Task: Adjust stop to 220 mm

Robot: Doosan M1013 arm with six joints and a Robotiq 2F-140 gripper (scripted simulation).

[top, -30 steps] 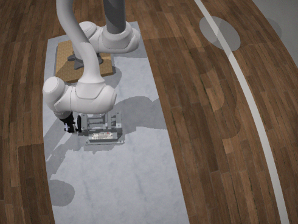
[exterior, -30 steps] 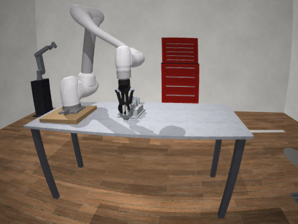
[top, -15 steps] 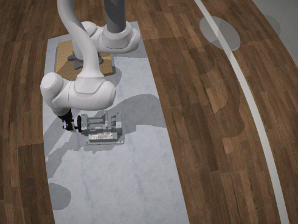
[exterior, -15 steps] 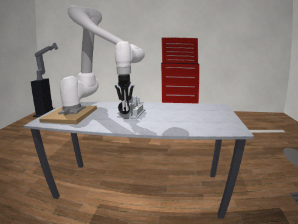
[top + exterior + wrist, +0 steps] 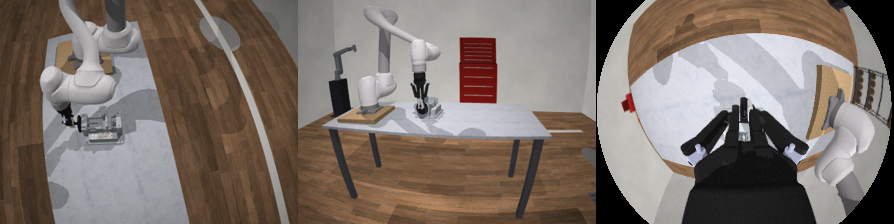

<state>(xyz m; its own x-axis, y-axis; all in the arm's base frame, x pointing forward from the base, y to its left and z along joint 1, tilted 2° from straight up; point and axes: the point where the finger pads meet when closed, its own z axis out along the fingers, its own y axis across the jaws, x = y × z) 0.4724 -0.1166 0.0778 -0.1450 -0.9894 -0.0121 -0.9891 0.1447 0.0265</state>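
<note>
My gripper is now 20 mm to the right of the black handwheel and 20 mm above it. From my hand the other things lie so: grey stop fixture 30 mm ahead, 180 mm to the left, 30 mm below.
</note>
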